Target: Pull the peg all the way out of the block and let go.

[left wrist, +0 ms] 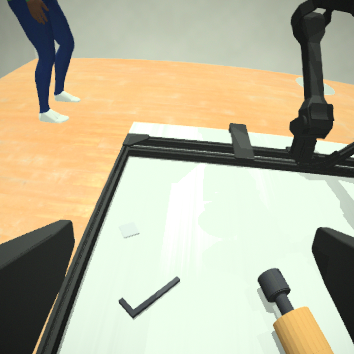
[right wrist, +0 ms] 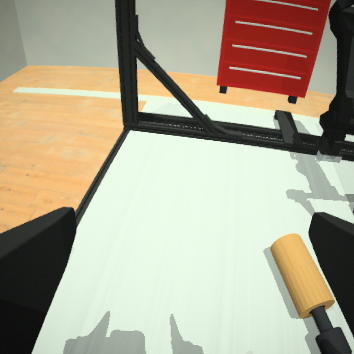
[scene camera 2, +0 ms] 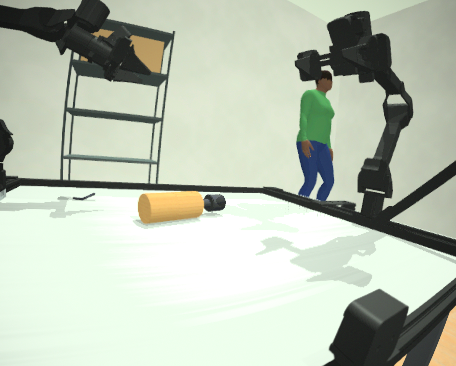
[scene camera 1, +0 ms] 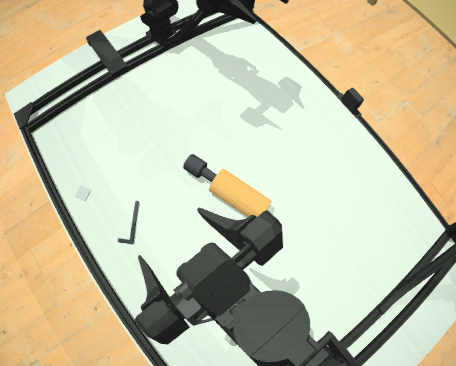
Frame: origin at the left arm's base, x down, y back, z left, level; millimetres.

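Where they show: left gripper, fingertip midpoint: [left wrist: 197,237] [scene camera 2: 146,78] [scene camera 1: 169,233]; right gripper, fingertip midpoint: [right wrist: 196,222] [scene camera 2: 316,58] [scene camera 1: 272,12]; left arm's base at its link origin: [right wrist: 327,148]; right arm's base at its link origin: [left wrist: 299,153] [scene camera 2: 370,216] [scene camera 1: 160,33].
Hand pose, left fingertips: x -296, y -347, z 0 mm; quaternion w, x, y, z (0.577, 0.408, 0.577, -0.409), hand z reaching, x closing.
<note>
Things, the pixels of their top centre, and the offset from my left fingertips. "*": a spot on its surface instead.
- orange wooden cylinder at its top centre: [left wrist: 319,348] [right wrist: 306,264] [scene camera 2: 172,192] [scene camera 1: 241,191] dx +259, dy -37, dz -182 mm
- dark peg at its top centre: [left wrist: 290,302] [right wrist: 326,312] [scene camera 1: 211,172] [scene camera 2: 201,195] dx +268, dy -109, dz -165 mm
- dark L-shaped key at its top centre: [left wrist: 149,289] [scene camera 1: 128,221] dx +307, dy -153, dz +32 mm
- small pale square at a spot on its surface: [left wrist: 129,230] [scene camera 1: 84,193] * dx +313, dy -273, dz +77 mm
The block, an orange wooden cylinder [scene camera 1: 240,192] [scene camera 2: 172,206] [left wrist: 305,332] [right wrist: 302,275], lies on its side on the white table. The dark peg [scene camera 1: 194,165] [scene camera 2: 216,202] [left wrist: 273,284] [right wrist: 332,340] sticks out of one end of it. Its wide head and a short stretch of thin shaft show; the rest of the shaft is hidden in the block. My left gripper [scene camera 1: 170,233] [left wrist: 197,237] is open and empty above the table, beside and below the block in scene camera 1. My right gripper [right wrist: 196,222] is open and empty, high above the table in scene camera 2.
A dark L-shaped key [scene camera 1: 134,225] [scene camera 2: 85,196] [left wrist: 156,297] lies on the table. A small pale square [scene camera 1: 83,193] [left wrist: 129,230] lies near the left edge in scene camera 1. A black frame rail [left wrist: 187,151] [right wrist: 260,138] borders the table.
</note>
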